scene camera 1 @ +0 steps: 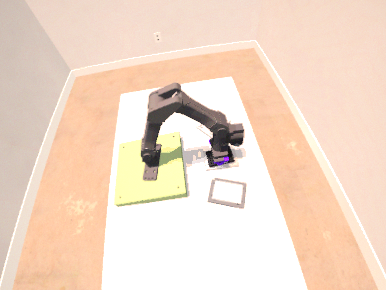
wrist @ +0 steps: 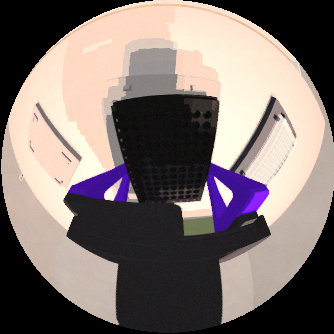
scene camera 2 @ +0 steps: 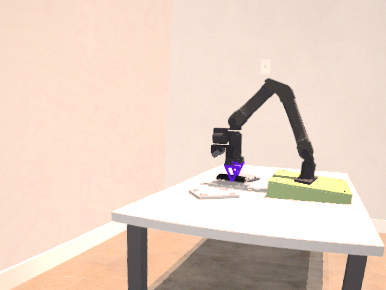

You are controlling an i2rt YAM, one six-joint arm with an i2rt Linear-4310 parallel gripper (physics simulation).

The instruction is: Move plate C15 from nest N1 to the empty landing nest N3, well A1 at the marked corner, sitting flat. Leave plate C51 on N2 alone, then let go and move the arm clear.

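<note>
My gripper (scene camera 1: 216, 151) (scene camera 2: 232, 179) (wrist: 167, 165) points down, its purple fingers shut on the long sides of a black well plate, C15 (scene camera 1: 211, 159) (scene camera 2: 225, 177) (wrist: 165, 135). The plate looks level and is low over the middle, pale nest (scene camera 1: 237, 164) (scene camera 2: 215, 184) (wrist: 205, 87); whether it touches the nest cannot be told. The plate and its shadow hide much of that nest. The white plate C51 (scene camera 1: 227, 192) (wrist: 275, 150) sits in a dark grey nest (scene camera 1: 211, 191) (wrist: 255, 132). The A1 marks cannot be read.
Another pale, empty nest (scene camera 2: 215, 194) (wrist: 50, 145) lies on the other side of the middle nest from C51, partly behind the arm in scene camera 1. The arm's base stands on a green block (scene camera 1: 130, 187) (scene camera 2: 310, 194) on the white table (scene camera 1: 165, 245) (scene camera 2: 210, 220).
</note>
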